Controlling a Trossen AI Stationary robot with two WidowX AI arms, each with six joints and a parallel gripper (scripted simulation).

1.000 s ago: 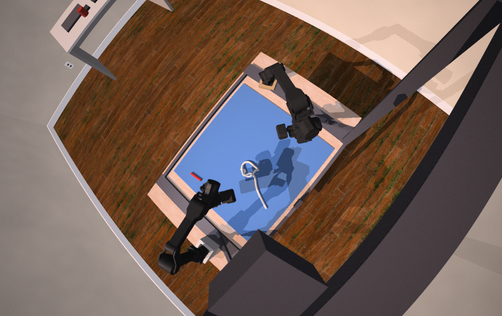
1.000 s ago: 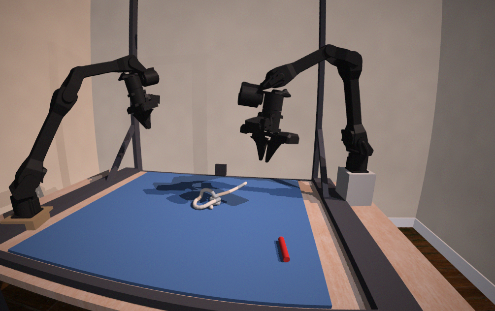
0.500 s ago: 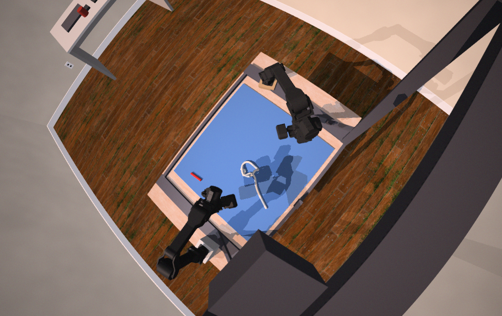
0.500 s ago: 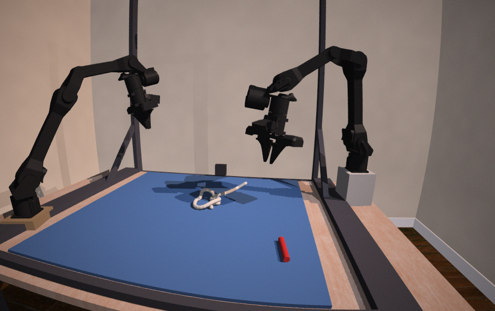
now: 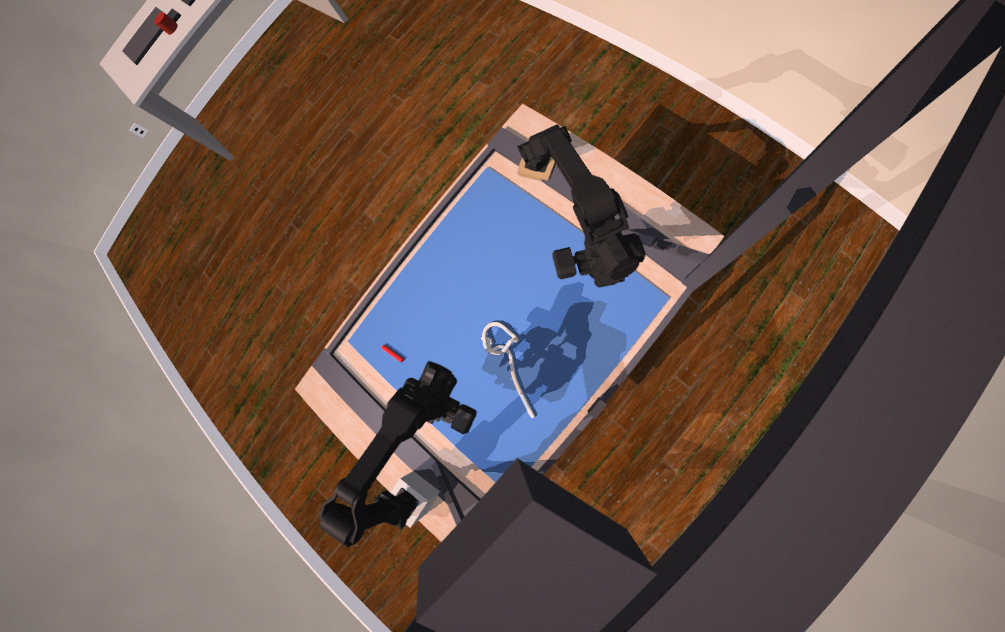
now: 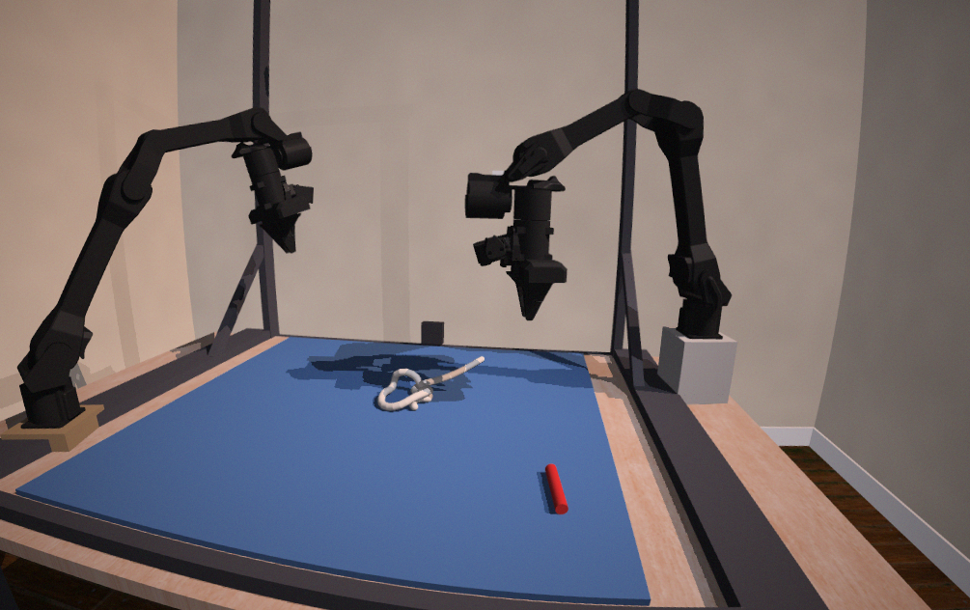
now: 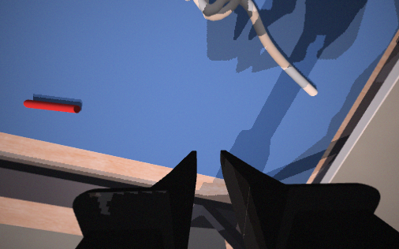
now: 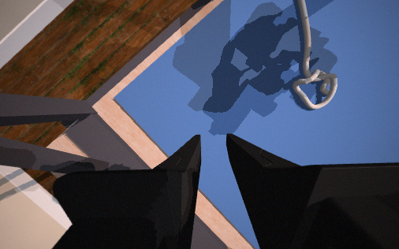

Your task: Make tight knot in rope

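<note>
Now: left hand 240 mm to the left of the blue mat, 180 mm above it and 10 mm past it. The rest, counted from my left hand: red cylinder (260 mm ahead, 170 mm below, 50 mm to the right).
</note>
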